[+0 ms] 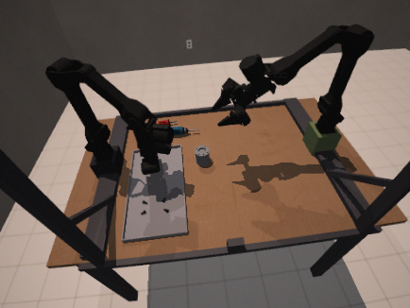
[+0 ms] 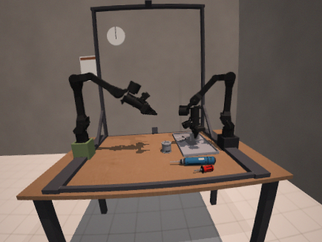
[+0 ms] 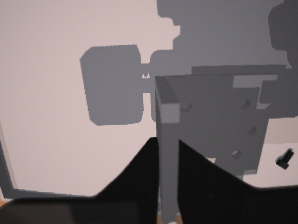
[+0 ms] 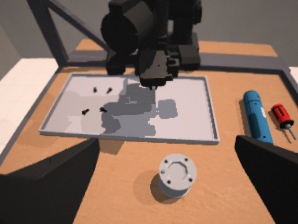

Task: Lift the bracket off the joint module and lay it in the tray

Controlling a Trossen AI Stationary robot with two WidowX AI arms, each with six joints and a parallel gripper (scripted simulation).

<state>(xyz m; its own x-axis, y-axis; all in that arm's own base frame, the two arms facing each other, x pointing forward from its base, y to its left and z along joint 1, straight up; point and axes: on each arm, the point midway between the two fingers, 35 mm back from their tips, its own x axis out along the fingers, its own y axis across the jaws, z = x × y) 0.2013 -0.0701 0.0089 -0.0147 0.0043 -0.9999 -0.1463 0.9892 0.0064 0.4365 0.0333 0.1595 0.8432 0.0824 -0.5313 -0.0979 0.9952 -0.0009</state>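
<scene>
Now: left hand 60 mm past the grey tray and 80 mm above it. Round my left hand: grey bracket (30 mm behind, 10 mm to the right, 40 mm below); grey joint module (60 mm ahead, 200 mm to the right, 60 mm below); red screwdriver (320 mm ahead, 40 mm to the right, 70 mm below).
</scene>
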